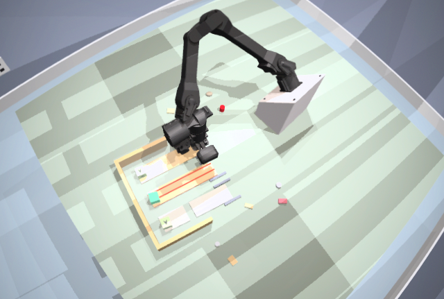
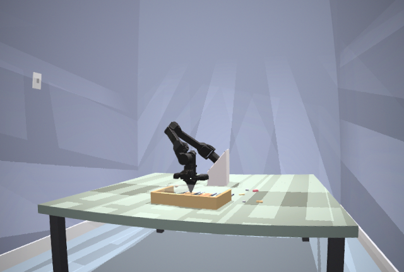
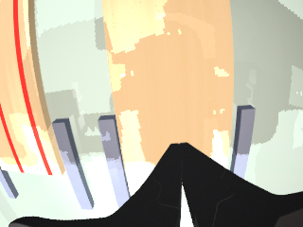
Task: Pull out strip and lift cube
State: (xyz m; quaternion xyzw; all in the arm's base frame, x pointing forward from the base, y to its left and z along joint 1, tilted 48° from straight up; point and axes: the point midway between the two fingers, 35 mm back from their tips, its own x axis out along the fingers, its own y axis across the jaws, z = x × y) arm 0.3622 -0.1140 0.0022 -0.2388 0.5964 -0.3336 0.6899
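Now: the tan strip 10 cm ahead of my gripper tip and 2 cm to the right of it. The rest, counted from my gripper tip: red cylinder 17 cm behind, 6 cm to the right; pink block 10 cm behind, 33 cm to the left.
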